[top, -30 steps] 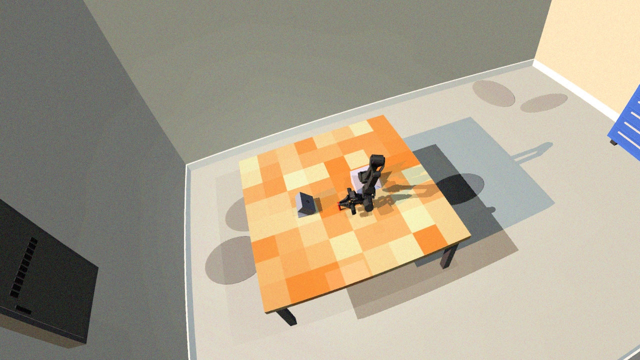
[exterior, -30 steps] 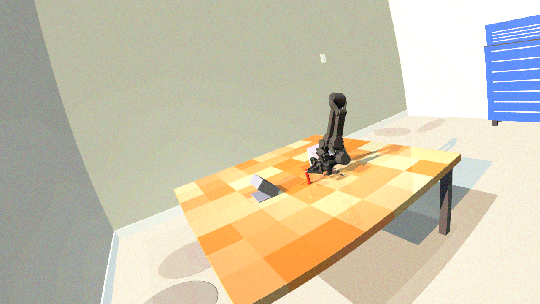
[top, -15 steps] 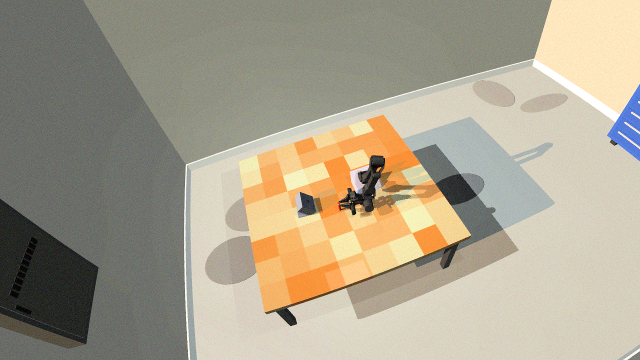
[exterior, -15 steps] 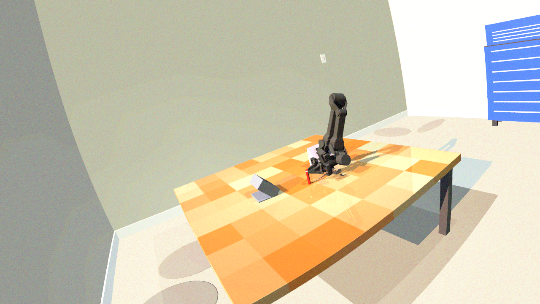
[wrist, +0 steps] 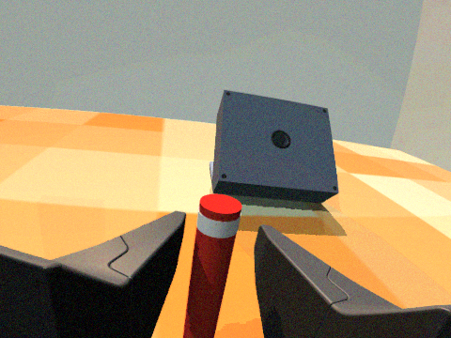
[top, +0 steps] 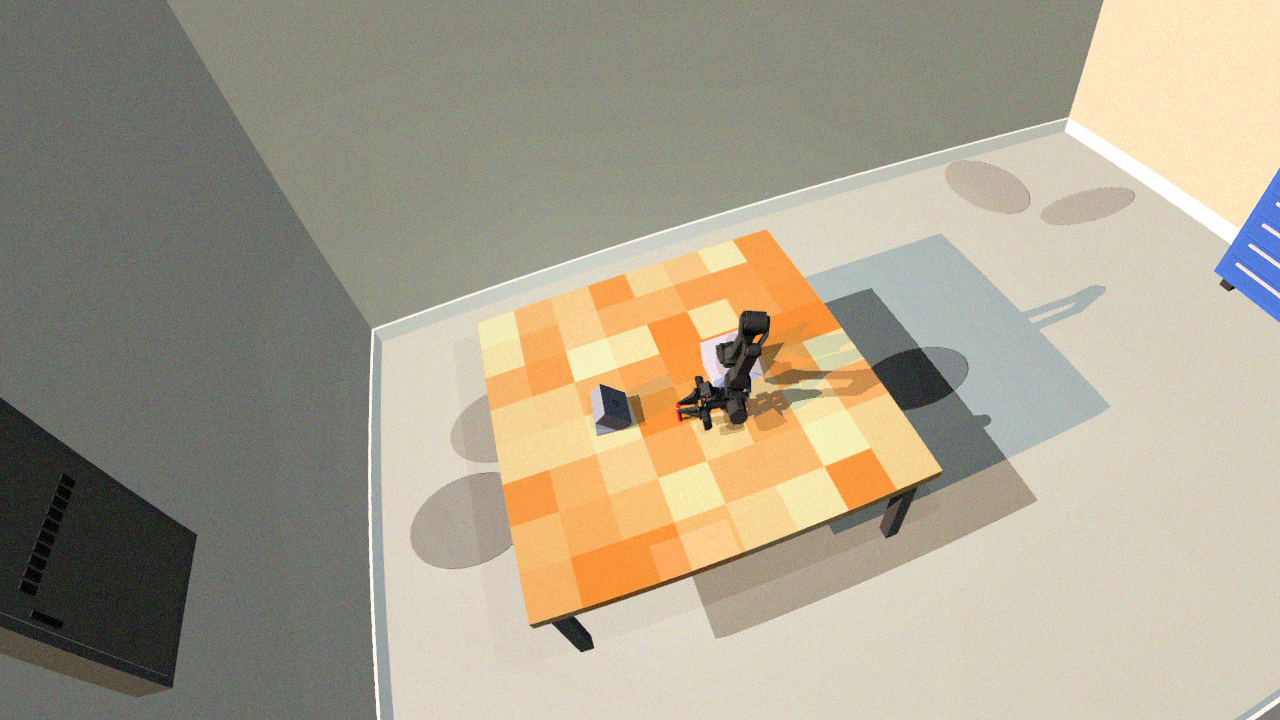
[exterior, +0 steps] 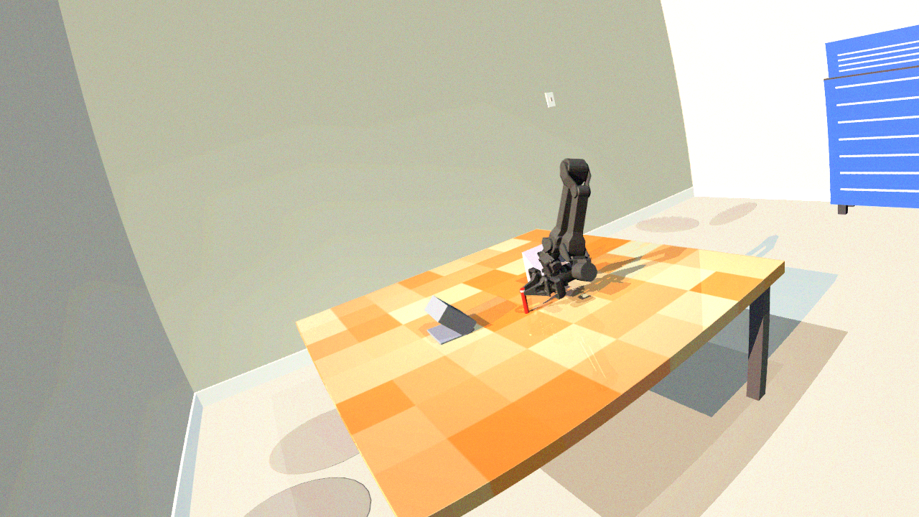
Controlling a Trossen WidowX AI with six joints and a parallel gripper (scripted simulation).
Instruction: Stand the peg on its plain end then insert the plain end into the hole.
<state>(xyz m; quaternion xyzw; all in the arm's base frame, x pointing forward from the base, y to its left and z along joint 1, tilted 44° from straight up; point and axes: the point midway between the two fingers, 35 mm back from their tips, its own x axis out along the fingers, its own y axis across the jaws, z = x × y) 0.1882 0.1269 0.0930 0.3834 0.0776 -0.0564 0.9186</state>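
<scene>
My gripper tip is now 10 mm above the red peg. Round my gripper tip: dark sloped panel (210 mm ahead, 100 mm to the right, 20 mm below).
</scene>
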